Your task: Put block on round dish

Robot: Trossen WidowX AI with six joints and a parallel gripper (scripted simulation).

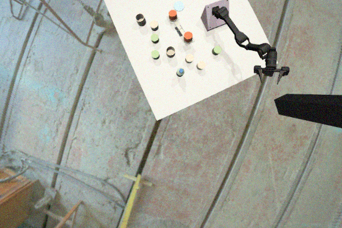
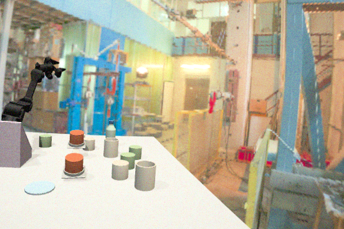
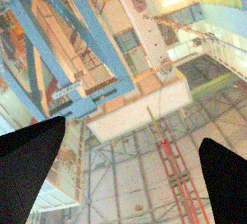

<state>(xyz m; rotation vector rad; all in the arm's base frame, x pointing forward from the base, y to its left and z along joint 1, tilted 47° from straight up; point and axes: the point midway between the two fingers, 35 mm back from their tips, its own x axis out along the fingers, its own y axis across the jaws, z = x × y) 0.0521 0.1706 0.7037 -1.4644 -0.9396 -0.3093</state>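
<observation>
The orange cup is 80 cm to the right of my gripper tip, 45 cm below it and 28 cm ahead of it. From my gripper tip the other things lie so: pale blue round dish: 89 cm to the right, 51 cm below, 17 cm ahead; blue-topped cylinder: 41 cm ahead, 40 cm below, 28 cm to the right; teal block: 78 cm to the right, 47 cm below, 27 cm ahead.
</observation>
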